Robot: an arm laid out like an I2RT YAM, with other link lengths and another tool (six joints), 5 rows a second.
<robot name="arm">
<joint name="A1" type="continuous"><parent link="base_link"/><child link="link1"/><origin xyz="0 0 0.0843" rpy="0 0 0"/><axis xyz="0 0 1"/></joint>
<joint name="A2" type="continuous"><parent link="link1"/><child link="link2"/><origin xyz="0.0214 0.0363 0.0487" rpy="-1.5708 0 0"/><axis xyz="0 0 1"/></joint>
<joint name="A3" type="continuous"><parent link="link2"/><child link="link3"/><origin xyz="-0.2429 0 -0.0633" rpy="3.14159 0 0"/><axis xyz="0 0 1"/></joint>
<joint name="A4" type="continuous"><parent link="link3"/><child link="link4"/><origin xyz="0.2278 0.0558 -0.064" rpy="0 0 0"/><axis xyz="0 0 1"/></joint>
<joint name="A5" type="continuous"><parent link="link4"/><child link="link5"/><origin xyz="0.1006 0.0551 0.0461" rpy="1.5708 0 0"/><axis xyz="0 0 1"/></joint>
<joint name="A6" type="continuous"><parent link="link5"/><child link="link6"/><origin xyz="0.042 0 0.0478" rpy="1.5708 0 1.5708"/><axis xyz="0 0 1"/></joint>
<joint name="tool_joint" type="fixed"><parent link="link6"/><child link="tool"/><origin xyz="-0.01 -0.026 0.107" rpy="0.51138 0 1.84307"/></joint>
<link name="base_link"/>
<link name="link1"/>
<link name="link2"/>
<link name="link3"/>
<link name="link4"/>
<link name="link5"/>
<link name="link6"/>
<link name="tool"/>
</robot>
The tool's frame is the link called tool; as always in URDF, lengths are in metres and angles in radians. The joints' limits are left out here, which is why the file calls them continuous.
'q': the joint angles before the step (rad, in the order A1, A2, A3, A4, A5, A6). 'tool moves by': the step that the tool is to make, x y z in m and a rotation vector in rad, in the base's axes. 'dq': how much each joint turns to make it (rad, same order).
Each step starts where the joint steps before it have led.
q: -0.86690, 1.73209, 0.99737, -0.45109, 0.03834, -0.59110
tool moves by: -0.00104, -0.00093, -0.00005, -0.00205, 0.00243, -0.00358
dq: -0.00231, -0.00001, 0.00001, -0.00002, 0.00343, -0.00001
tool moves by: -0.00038, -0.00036, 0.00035, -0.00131, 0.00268, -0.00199
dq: 0.00001, -0.00037, 0.00190, -0.00303, 0.00343, 0.00077
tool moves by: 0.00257, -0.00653, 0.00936, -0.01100, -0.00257, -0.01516
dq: -0.00152, 0.00001, 0.03969, -0.03016, 0.00992, 0.01069
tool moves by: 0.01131, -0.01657, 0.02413, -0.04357, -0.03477, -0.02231
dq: -0.00039, 0.00000, 0.08048, -0.02592, 0.01030, 0.01944
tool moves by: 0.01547, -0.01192, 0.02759, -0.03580, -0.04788, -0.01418
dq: 0.01070, 0.00000, 0.08812, -0.03167, -0.00037, 0.02825
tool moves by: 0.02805, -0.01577, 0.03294, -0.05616, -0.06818, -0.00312
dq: 0.02631, 0.03204, 0.12436, -0.00725, 0.00342, 0.03242
